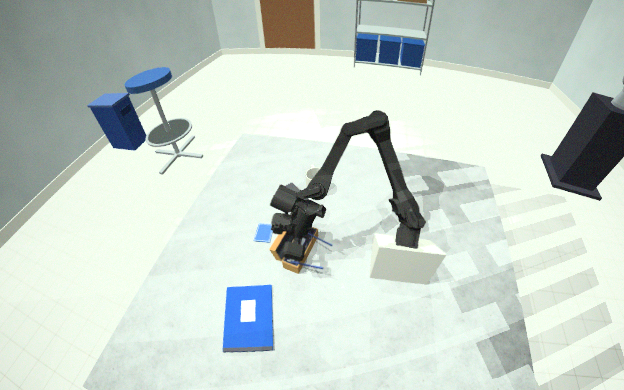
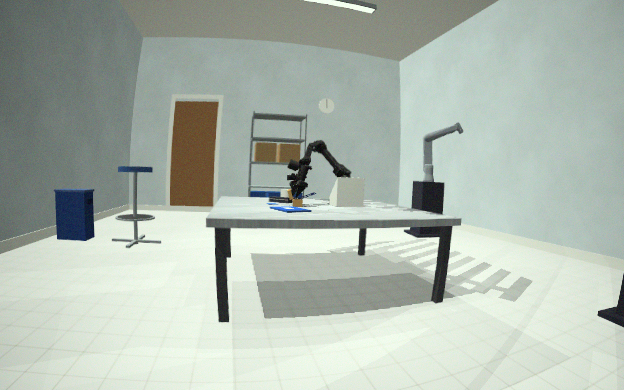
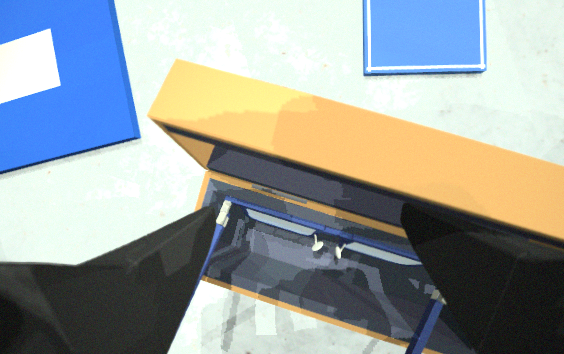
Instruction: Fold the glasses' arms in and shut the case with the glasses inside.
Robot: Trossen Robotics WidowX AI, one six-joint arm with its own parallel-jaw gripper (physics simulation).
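Frame: origin at the arm's base, x ahead, y left, z up, level; centimetres.
Seen in the pictures: gripper, fingertip midpoint: (image 2: pixel 293 196) (image 3: pixel 307 213); arm's base at its link origin: (image 1: pixel 407 245) (image 2: pixel 347 184).
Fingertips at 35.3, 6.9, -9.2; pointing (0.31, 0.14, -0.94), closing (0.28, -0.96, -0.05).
Pixels of each thing's top centre, then the offset from my fingertips to it, as dx, dy, dz. "spot": a spot on its surface instead.
- dark-lined base at a spot on its surface: (image 3: pixel 310 280) spot: -4.5, -1.5, -3.4
- blue glasses at a spot on its surface: (image 3: pixel 327 232) spot: -1.0, -1.4, -1.7
- blue folder at its top centre: (image 1: pixel 247 316) (image 2: pixel 290 208) +3.0, +25.8, -4.8
- small blue pad at its top centre: (image 3: pixel 424 27) (image 1: pixel 264 232) +13.4, -4.7, -5.1
- white cup at a spot on its surface: (image 1: pixel 313 175) spot: +5.9, -35.5, -0.9
- dark object at its top centre: (image 1: pixel 296 196) (image 2: pixel 280 197) +8.2, -23.0, -2.1
The orange case stands open on the table, its lid (image 1: pixel 275 247) (image 3: pixel 350 145) tilted up on its hinge side. The dark-lined base (image 3: pixel 310 280) holds the front of the blue glasses (image 3: pixel 327 232), with pale nose pads. Both glasses' arms are unfolded and stick out over the base's front rim: one arm (image 3: pixel 212 247) (image 1: pixel 311 266) beside my left finger, the other arm (image 3: pixel 425 325) (image 1: pixel 321 240) beside my right finger. My gripper (image 1: pixel 295 254) (image 2: pixel 297 195) (image 3: pixel 307 213) is open and empty, its fingers over the two ends of the case. The right finger hides part of the glasses and base.
A blue folder (image 1: pixel 247 337) (image 3: pixel 90 125) lies near the case. A small blue pad (image 1: pixel 263 233) (image 3: pixel 425 35) lies behind the lid. A white cup (image 1: pixel 313 175) and a dark object (image 1: pixel 292 187) are farther back. The arm's white base block (image 1: pixel 406 262) (image 2: pixel 350 192) stands to the right.
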